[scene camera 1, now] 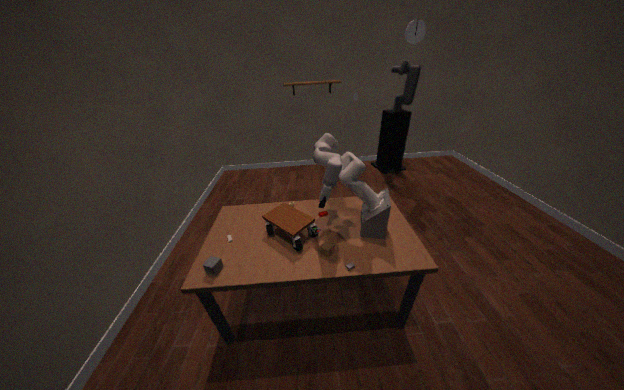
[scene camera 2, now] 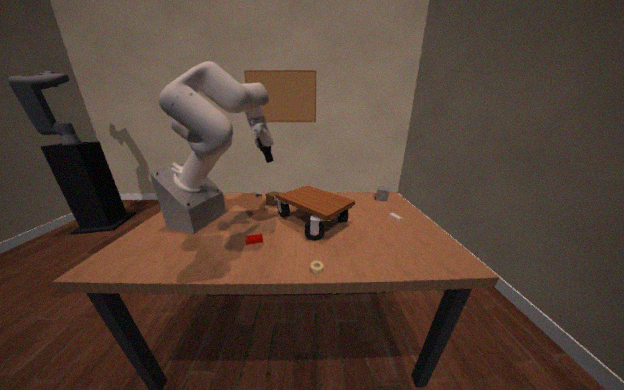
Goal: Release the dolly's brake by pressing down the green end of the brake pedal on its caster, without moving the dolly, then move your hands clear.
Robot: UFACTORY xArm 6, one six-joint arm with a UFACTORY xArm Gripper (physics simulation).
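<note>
The dolly (scene camera 1: pixel 288 218) (scene camera 2: pixel 315 201) has a brown wooden deck and black-wheeled casters and stands upright on the table. In scene camera 1, the caster (scene camera 1: pixel 313 230) at its right corner, on the robot's side, shows small green and red spots; the pedal's exact tilt is too small to tell. In scene camera 2 the pedal's colours cannot be made out. My gripper (scene camera 1: pixel 322 204) (scene camera 2: pixel 269 159) is shut and empty, pointing down. It hangs in the air above the dolly's deck height, on the robot-base side, apart from the dolly and its caster.
On the table (scene camera 1: pixel 250 270) (scene camera 2: pixel 150 262) lie a red brick (scene camera 1: pixel 323 214) (scene camera 2: pixel 254 239), a tan block (scene camera 1: pixel 327 246) (scene camera 2: pixel 271 199), a grey block (scene camera 1: pixel 213 265) (scene camera 2: pixel 382 193), a small white piece (scene camera 1: pixel 230 238) (scene camera 2: pixel 395 216), a small grey piece (scene camera 1: pixel 350 266) and a yellowish ring (scene camera 2: pixel 317 271).
</note>
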